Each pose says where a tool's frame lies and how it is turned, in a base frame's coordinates. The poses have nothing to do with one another.
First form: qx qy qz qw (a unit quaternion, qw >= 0); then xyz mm.
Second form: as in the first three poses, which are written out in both.
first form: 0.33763 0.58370 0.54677 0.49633 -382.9 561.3 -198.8
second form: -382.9 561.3 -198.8 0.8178 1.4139 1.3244
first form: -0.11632 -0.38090 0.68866 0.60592 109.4 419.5 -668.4
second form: 109.4 419.5 -668.4 -0.2690 -0.8809 1.5926
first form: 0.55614 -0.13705 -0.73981 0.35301 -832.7 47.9 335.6
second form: -832.7 47.9 335.6 1.4385 -0.3545 -1.9135
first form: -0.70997 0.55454 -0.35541 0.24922 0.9 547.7 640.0
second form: 0.9 547.7 640.0 -1.9338 1.5104 -0.9681
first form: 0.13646 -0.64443 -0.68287 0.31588 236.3 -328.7 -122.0
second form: 236.3 -328.7 -122.0 0.3594 -1.6972 -1.7985
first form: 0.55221 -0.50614 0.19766 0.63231 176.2 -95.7 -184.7
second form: 176.2 -95.7 -184.7 1.2634 -1.1580 0.4522
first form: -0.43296 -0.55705 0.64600 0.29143 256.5 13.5 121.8
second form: 256.5 13.5 121.8 -1.1542 -1.4850 1.7221
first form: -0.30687 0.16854 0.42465 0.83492 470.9 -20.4 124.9
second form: 470.9 -20.4 124.9 -0.6499 0.3569 0.8994
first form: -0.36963 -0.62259 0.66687 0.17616 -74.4 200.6 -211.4
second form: -74.4 200.6 -211.4 -1.0467 -1.7630 1.8884
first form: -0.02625 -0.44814 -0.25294 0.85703 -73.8 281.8 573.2
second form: -73.8 281.8 573.2 -0.0552 -0.9416 -0.5315
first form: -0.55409 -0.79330 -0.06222 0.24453 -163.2 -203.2 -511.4
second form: -163.2 -203.2 -511.4 -1.5129 -2.1660 -0.1699
